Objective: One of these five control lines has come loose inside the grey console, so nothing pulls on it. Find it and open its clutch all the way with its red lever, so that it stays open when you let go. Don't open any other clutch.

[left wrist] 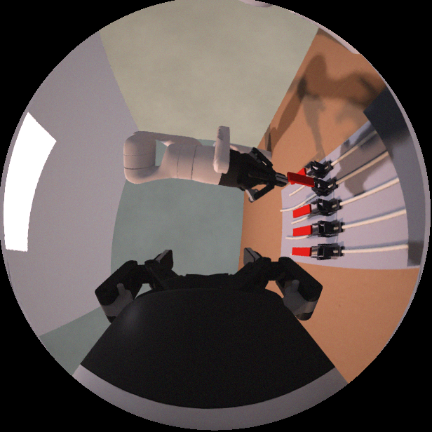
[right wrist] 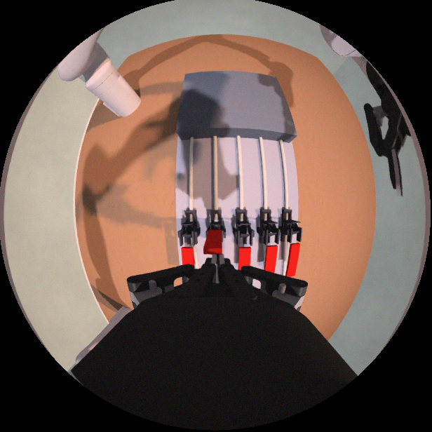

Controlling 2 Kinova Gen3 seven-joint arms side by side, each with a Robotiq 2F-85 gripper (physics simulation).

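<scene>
The grey console [left wrist: 392, 117] [right wrist: 240, 102] has five pale control lines running to black clutches with red levers. In the right wrist view, the second lever from the left [left wrist: 301, 179] [right wrist: 214, 242] is raised above the others. The leftmost lever [right wrist: 187, 256], middle lever [left wrist: 302, 210] [right wrist: 244, 257], fourth lever [left wrist: 302, 231] [right wrist: 270, 258] and rightmost lever [left wrist: 301, 251] [right wrist: 293, 259] lie low along their lines. My right gripper [left wrist: 286, 181] [right wrist: 217, 261] is shut, its tips close to the raised lever's free end; contact is unclear. My left gripper [left wrist: 207, 257] is open and empty, away from the clutches.
The clutches and lines are on a pale panel [left wrist: 350, 259] [right wrist: 182, 170] on the orange table [left wrist: 370, 305] [right wrist: 335, 200]. The neighbouring clutches stand close on both sides of the raised lever. A white cylindrical arm part [right wrist: 115, 90] shows at the upper left of the right wrist view.
</scene>
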